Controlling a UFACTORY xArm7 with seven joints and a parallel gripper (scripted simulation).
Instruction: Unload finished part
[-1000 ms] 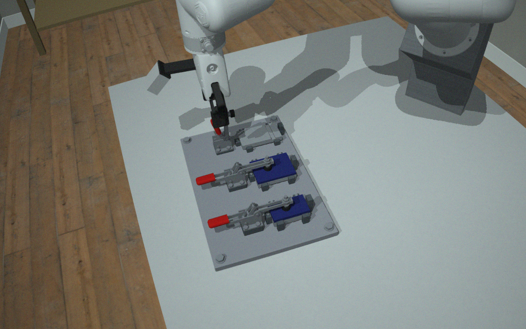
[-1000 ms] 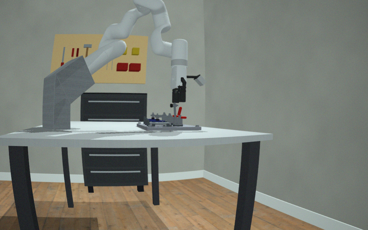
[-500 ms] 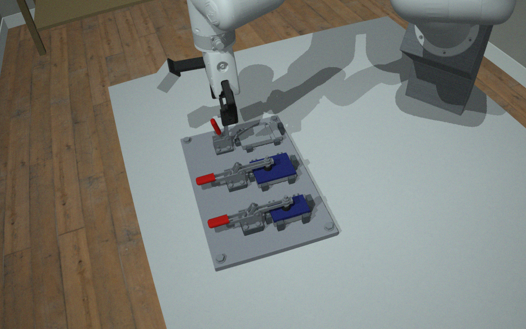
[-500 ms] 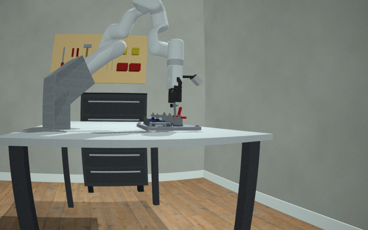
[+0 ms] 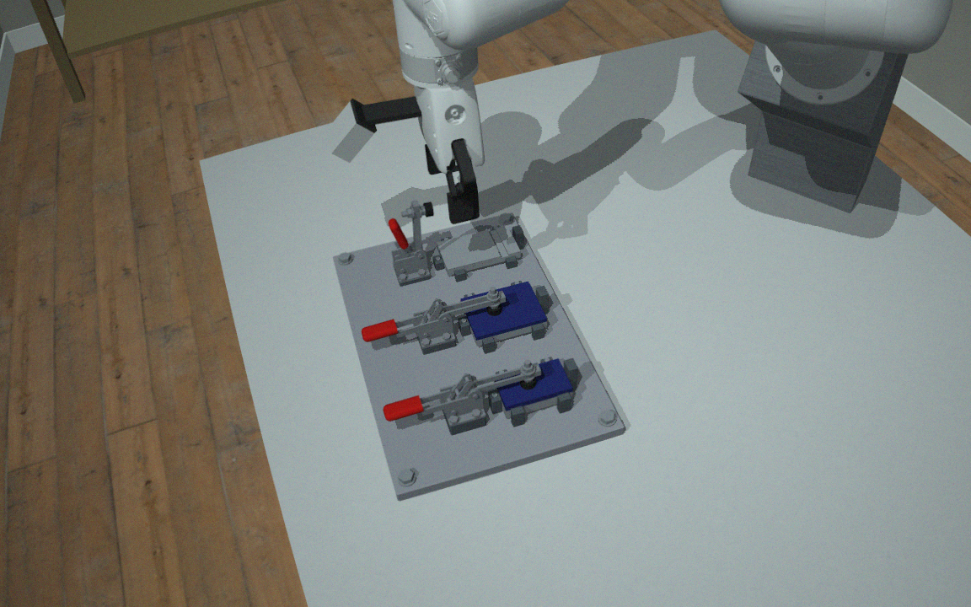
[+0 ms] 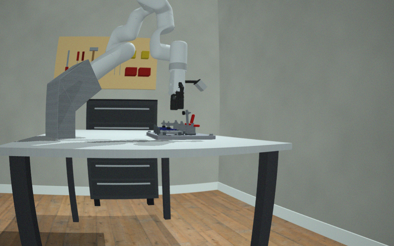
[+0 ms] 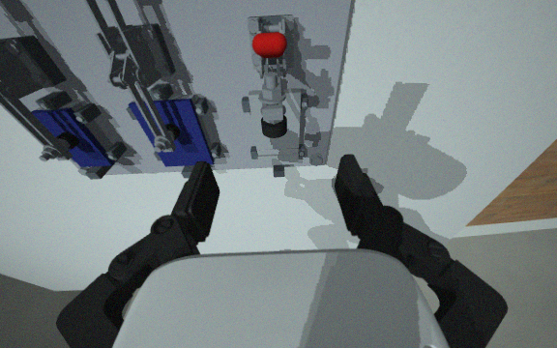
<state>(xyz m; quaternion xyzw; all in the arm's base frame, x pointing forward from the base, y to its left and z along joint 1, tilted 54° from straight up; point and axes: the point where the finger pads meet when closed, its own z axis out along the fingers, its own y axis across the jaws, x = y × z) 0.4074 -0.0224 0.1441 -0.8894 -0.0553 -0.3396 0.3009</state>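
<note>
The grey finished part lies 10 cm below my hand, 3 cm behind it and 1 cm to the right of it. Round my hand: grey fixture plate 12 cm below, 11 cm to the left, 1 cm behind; then toggle clamp 7 cm below, 5 cm ahead, 2 cm to the left.
</note>
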